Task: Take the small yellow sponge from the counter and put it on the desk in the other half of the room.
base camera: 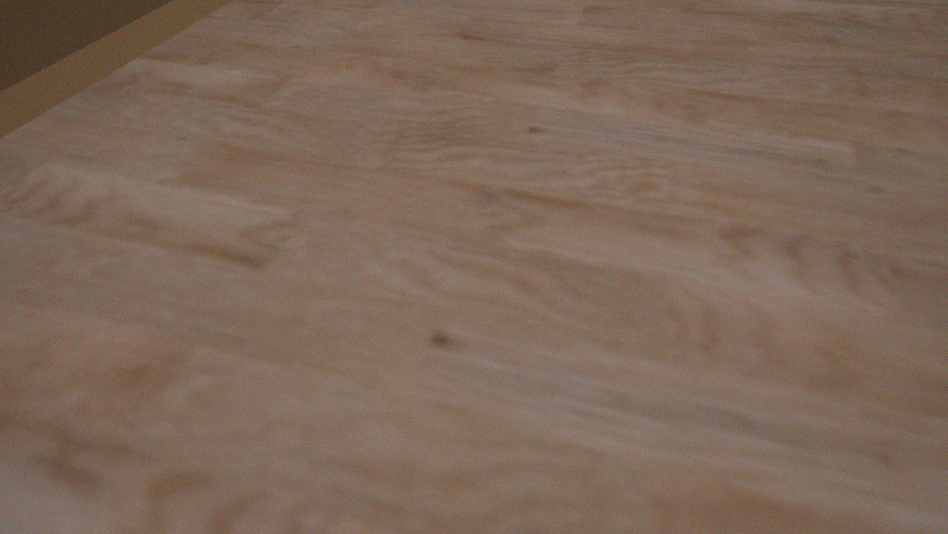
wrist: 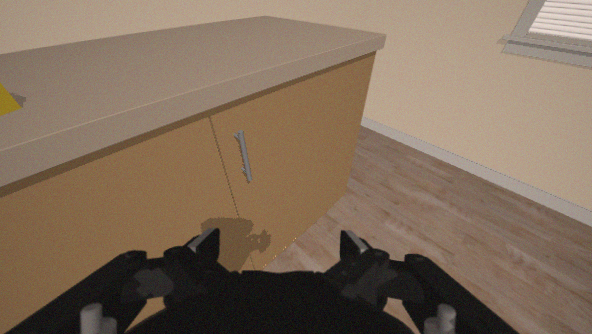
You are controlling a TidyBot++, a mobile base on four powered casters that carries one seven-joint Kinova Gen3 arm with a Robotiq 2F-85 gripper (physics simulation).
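Frame: origin at the arm's base, x ahead, y left, z up, level; metres.
Seen in the pictures: gripper, fingertip midpoint: (wrist: 280,242).
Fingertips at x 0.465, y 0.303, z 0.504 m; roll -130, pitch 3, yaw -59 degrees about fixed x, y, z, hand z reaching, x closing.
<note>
A point is followed by its place in that frame.
Part of the yellow sponge (wrist: 7,102) {x 0.440, y 0.727, z 0.525 m} shows at the left edge of the wrist view, on the grey counter top (wrist: 200,60) {x 0.726, y 0.673, z 0.513 m}; the rest of it is cut off by the frame. My gripper (wrist: 280,242) {x 0.465, y 0.303, z 0.504 m} is open, with nothing between its fingers, in front of the counter's wooden cabinet doors and to the right of the sponge. The gripper does not show in the base camera view. The desk does not show in either view.
A cabinet door handle (wrist: 245,156) {x 0.666, y 0.533, z 0.351 m} is on the counter's front. The counter ends at the right, with wood floor (wrist: 450,210) {x 1.540, y -0.151, z -0.397 m} (base camera: 464,265) {x 0.454, y 0.036, z -0.397 m} beyond it, then a wall and a window (wrist: 565,22) {x 1.998, y -0.239, z 0.511 m}. A tan base strip (base camera: 99,59) {x 0.849, y 0.575, z -0.374 m} runs at upper left in the base camera view.
</note>
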